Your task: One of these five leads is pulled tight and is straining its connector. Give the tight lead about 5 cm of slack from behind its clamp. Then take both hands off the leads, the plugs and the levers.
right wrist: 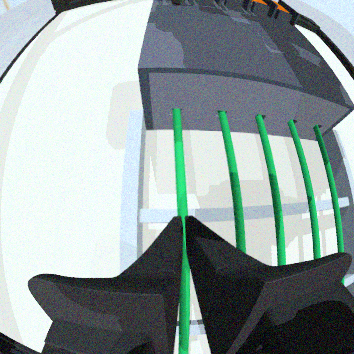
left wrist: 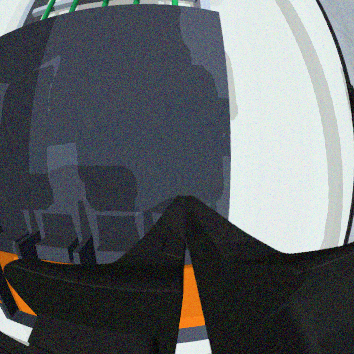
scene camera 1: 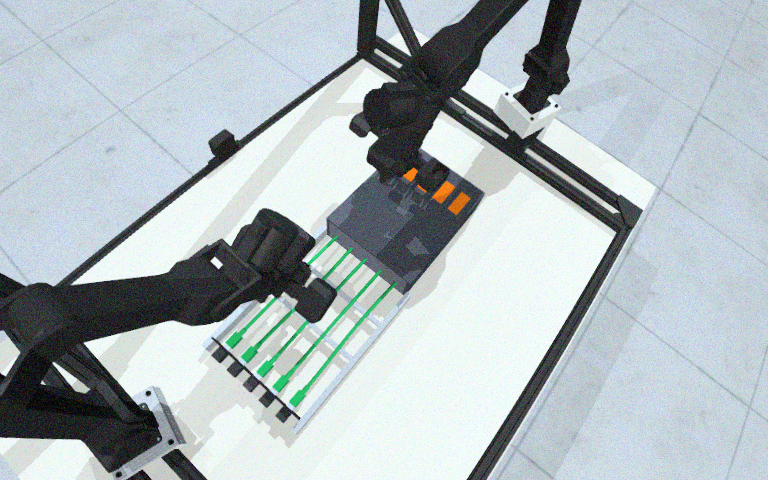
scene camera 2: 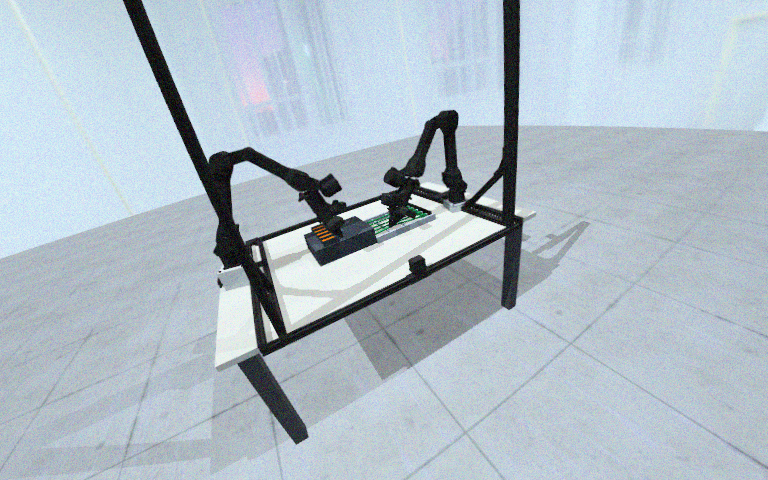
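Seen in the pictures: left gripper, fingertip midpoint: (right wrist: 175, 3) (left wrist: 183, 203) (scene camera 1: 382, 181) (scene camera 2: 342, 237); right gripper, fingertip midpoint: (right wrist: 182, 222) (scene camera 1: 306, 266) (scene camera 2: 389, 227); left arm's base at its link origin: (scene camera 1: 531, 100) (scene camera 2: 234, 263); right arm's base at its link origin: (scene camera 1: 134, 432) (scene camera 2: 457, 200).
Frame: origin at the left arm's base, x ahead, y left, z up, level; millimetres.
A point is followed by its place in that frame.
Five green leads run from a dark box (scene camera 1: 368, 220) @[x 477, y 60, z -10 mm] (scene camera 2: 342, 251) @[x 398, y -25, z -53 mm] (left wrist: 125, 100) @[x 451, y 49, z -10 mm] (right wrist: 210, 45) @[x 495, y 54, z -10 mm] to green plugs; the plug (scene camera 1: 232, 340) @[x 774, y 112, z -46 mm] of the outermost lead (scene camera 1: 323, 250) @[x 567, y 54, z -46 mm] (right wrist: 178, 145) @[x 563, y 51, z -45 mm] is at the picture's left. Which lead is tight cannot be told. Orange levers, such as this lever (scene camera 1: 443, 192) (left wrist: 192, 300), sit at the box's far end. My right gripper (scene camera 1: 293, 283) (right wrist: 182, 222) @[x 608, y 65, z -46 mm] is shut on that outermost lead, between box and plug. My left gripper (scene camera 2: 335, 230) @[x 410, y 5, z -9 mm] (left wrist: 183, 203) @[x 410, y 5, z -9 mm] is shut and empty over the lever end, hiding part of the levers; contact cannot be told.
A pale frame (scene camera 1: 325, 376) (right wrist: 129, 200) with cross bars lies under the leads. Black blocks (scene camera 1: 250, 383) @[x 781, y 188, z -44 mm] line its plug end. A black rail (scene camera 1: 543, 367) @[x 363, y 438, z -56 mm] edges the white table (scene camera 1: 509, 271) @[x 282, y 269, z -76 mm]. A small black block (scene camera 1: 222, 143) @[x 621, y -239, z -25 mm] (scene camera 2: 417, 264) @[x 616, y -265, z -35 mm] sits on one rail.
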